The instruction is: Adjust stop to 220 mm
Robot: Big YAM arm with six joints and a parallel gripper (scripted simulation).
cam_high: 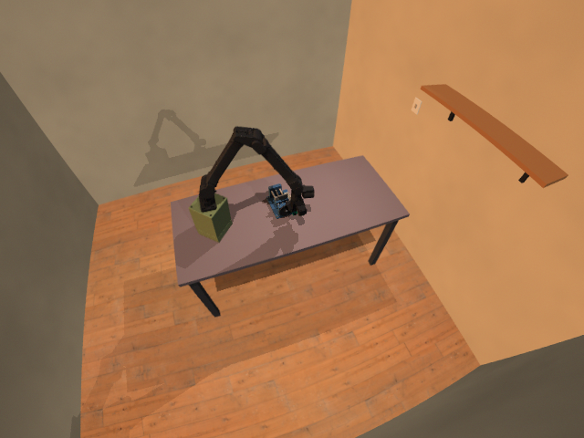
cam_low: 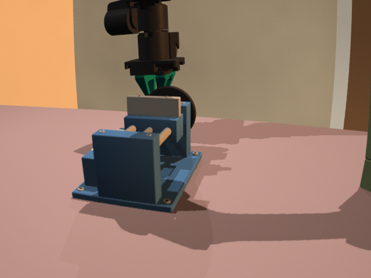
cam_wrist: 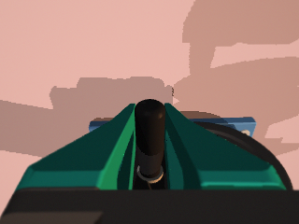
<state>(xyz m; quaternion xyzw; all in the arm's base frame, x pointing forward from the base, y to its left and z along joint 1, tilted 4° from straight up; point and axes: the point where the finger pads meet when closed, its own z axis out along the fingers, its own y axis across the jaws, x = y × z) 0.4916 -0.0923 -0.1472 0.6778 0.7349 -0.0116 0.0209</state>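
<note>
Now: hand 13 cm to the right of the grey stop plate, 3 cm past it and 2 cm below it. From my hand the other things lie so: black crank handle: 1 cm to the left.
</note>
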